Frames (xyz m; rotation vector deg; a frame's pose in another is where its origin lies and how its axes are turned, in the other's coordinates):
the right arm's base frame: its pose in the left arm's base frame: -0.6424 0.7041 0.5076 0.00 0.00 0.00
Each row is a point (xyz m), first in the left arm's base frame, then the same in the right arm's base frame.
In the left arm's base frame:
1: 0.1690 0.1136 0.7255
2: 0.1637 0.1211 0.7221
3: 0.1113 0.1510 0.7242
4: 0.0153 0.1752 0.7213
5: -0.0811 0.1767 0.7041
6: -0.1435 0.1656 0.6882
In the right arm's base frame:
1: 0.8114 -0.5905 0.2179
2: 0.8061 -0.5830 0.2145
3: 0.7537 -0.5531 0.2166
4: 0.6577 -0.5289 0.2137
5: 0.5613 -0.5274 0.1965
6: 0.4989 -0.5385 0.1806

